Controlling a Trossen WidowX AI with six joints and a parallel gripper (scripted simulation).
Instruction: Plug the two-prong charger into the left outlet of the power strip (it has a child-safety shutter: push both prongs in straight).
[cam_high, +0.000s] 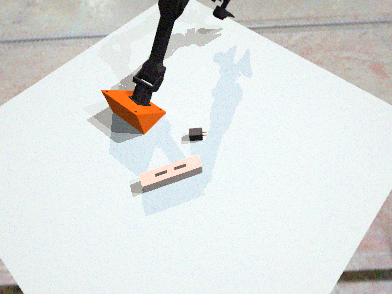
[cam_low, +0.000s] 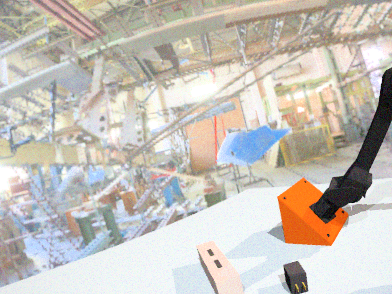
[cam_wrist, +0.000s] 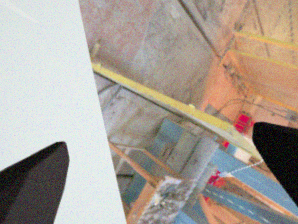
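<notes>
The two-prong charger lies 550 mm to the right of my gripper tip, 300 mm ahead of it and 80 mm below it.
</notes>
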